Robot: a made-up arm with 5 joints.
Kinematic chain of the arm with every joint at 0, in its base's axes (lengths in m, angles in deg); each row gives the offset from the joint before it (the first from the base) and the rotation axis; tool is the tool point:
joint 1: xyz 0 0 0.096 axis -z
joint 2: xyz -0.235 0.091 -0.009 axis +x
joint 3: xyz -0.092 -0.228 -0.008 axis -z
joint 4: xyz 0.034 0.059 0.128 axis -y
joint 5: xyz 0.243 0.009 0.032 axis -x
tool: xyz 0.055 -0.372 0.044
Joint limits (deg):
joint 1: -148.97..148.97
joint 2: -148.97..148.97
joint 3: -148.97..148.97
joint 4: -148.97..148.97
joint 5: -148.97..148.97
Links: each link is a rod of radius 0.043 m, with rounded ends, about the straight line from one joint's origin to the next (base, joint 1, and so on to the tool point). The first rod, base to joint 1, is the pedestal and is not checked.
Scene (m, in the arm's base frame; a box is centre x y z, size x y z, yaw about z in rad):
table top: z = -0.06
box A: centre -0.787 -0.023 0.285 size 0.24 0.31 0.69 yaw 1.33
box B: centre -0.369 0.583 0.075 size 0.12 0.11 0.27 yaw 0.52
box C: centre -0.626 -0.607 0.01 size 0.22 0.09 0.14 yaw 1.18
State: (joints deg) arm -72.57 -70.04 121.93 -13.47 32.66
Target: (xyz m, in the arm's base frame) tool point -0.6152 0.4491 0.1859
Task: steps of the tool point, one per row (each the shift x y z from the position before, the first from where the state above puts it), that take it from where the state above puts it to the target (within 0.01 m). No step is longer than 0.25 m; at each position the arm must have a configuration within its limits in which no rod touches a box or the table.
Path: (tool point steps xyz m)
1: 0.0821 0.0697 0.0955
2: 0.1230 0.1007 0.0510
3: 0.1347 0.1203 -0.0102
4: 0.1158 0.1255 -0.0711
5: 0.0750 0.1160 -0.1162
6: -0.1570 -0.0193 0.0592
7: -0.1773 0.0375 0.0152
8: -0.1675 0.0953 -0.0373
9: -0.1282 0.1380 -0.0921
10: -0.0689 0.1516 -0.1407
11: -0.0069 0.1297 -0.1740

